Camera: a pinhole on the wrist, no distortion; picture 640 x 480 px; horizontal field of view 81.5 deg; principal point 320.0 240.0 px. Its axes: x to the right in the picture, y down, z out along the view. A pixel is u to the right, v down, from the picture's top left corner.
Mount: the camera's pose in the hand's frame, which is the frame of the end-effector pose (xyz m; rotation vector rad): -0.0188 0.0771 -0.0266 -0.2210 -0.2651 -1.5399
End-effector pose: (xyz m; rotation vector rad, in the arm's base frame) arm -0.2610 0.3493 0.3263 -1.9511 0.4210 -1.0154
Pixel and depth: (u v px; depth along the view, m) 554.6 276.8 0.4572
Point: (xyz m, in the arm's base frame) 0.1358 0.6432 0.2386
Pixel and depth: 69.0 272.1 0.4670
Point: 0.0421 0.2299 -0.1926
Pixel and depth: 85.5 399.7 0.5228
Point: 0.1985 0.1262 -0.1466
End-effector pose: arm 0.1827 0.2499 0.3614 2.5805 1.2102 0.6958
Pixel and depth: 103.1 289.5 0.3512
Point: 0.5679 0.0200 0.2954
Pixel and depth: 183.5 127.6 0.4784
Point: 0.5272 -0.1324 0.1255
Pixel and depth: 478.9 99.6 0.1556
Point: 0.2477 0.1507 0.2354
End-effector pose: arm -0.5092 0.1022 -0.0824 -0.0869 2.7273 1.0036
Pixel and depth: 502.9 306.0 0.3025
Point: -0.4791 0.3238 -0.2982
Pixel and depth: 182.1 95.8 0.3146
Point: -0.3537 0.4646 -0.0409
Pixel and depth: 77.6 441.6 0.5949
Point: -0.7835 0.8709 -0.0645
